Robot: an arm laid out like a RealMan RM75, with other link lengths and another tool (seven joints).
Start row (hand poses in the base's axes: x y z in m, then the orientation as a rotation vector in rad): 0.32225 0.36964 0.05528 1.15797 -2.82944 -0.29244
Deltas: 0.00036 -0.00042 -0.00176 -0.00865 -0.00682 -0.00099; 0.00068 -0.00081 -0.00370 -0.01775 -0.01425 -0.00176; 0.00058 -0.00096 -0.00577 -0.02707 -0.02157 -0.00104; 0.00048 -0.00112 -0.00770 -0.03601 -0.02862 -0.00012; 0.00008 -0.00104 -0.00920 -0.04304 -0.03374 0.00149; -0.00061 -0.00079 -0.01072 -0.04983 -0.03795 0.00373; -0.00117 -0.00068 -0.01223 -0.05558 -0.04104 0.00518; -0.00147 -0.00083 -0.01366 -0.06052 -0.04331 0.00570; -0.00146 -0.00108 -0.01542 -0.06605 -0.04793 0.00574
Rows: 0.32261 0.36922 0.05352 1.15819 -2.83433 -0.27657; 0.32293 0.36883 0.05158 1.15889 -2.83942 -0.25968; 0.32283 0.36868 0.04951 1.16151 -2.84331 -0.24240; 0.32273 0.36852 0.04758 1.16433 -2.84682 -0.22575; 0.32233 0.36860 0.04608 1.16756 -2.84858 -0.21280; 0.32164 0.36885 0.04456 1.17125 -2.84915 -0.20062; 0.32108 0.36896 0.04305 1.17353 -2.84950 -0.19058; 0.32078 0.36881 0.04162 1.17429 -2.84993 -0.18219; 0.32079 0.36856 0.03986 1.17536 -2.85250 -0.17172
